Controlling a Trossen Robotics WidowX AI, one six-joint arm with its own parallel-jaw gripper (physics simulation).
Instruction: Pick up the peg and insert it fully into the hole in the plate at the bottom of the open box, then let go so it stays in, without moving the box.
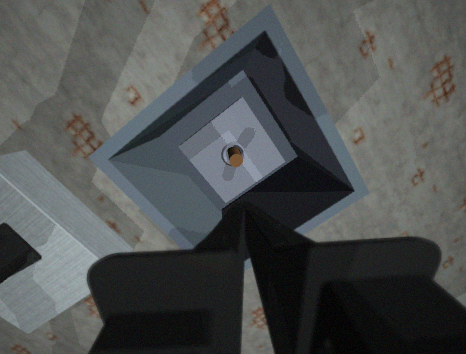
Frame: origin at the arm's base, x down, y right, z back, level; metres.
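Seen in the pictures: gripper, fingertip midpoint: (242, 209); arm's base, origin of the base link: (8, 250).
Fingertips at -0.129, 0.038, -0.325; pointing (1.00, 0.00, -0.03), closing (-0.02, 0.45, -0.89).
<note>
Pixels of each thing's top centre, then the offset from my fingertips to it, as dx, dy, dz.
- orange-brown peg, middle of its top: (236, 160) +0.095, -0.002, -0.005
- pale square plate, middle of its top: (233, 155) +0.122, -0.003, -0.005
- open blue-grey box, middle of its top: (239, 176) +0.045, -0.003, -0.005
The orange-brown peg (236, 159) stands in the hole of the pale square plate (210, 172), with its round top end sticking up out of the ring around the hole. How deep it sits cannot be told. The plate lies at the bottom of the open blue-grey box (145, 121), whose four walls surround it. My gripper (242, 209) is shut with nothing between its fingers. Its tips show at the near side of the box, apart from the peg and seemingly above the box. The fingers hide part of the box's near corner.
A light metallic block (65, 245) with a dark opening (15, 250) lies to the left of the box, a short way off. Both rest on a grey, stained surface (410, 125) with rust-coloured marks.
</note>
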